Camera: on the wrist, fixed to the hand. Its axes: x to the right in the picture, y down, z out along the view.
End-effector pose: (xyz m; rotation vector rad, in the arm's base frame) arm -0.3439 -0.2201 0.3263 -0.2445 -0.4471 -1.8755
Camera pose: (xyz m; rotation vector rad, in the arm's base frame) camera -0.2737 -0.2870 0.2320 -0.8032 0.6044 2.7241
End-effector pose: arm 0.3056 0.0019 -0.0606 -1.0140 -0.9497 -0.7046
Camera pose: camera 0.3992 -0.0802 -0.1136 0.3336 -1.3305 -1.8605
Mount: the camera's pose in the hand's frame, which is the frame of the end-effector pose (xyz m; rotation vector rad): -0.0024 0.0679 -0.1170 0.2918 0.3955 -1.5531
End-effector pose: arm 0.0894 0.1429 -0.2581 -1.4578 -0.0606 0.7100
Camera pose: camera 0.1130 0.0354 -0.3368 -0.8521 -0.6639 -0.8016
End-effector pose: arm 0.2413 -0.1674 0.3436 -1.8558 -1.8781 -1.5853
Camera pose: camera 0.2259 -0.2641 0.4369 -0.2997 2.5794 1.1538
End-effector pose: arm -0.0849 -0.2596 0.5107 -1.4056 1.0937 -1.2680
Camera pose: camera -0.2040 -0.2775 0.4490 1.6763 0.2351 2.5371
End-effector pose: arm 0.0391 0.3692 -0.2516 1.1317 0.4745 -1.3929
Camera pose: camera 0.1410 0.4542 -0.2780 -1.1117 -1.4927 2.2644
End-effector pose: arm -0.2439 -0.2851 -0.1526 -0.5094 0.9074 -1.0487
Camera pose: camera -0.3069 -0.2473 -0.2662 -0.7697 0.5542 -2.7136
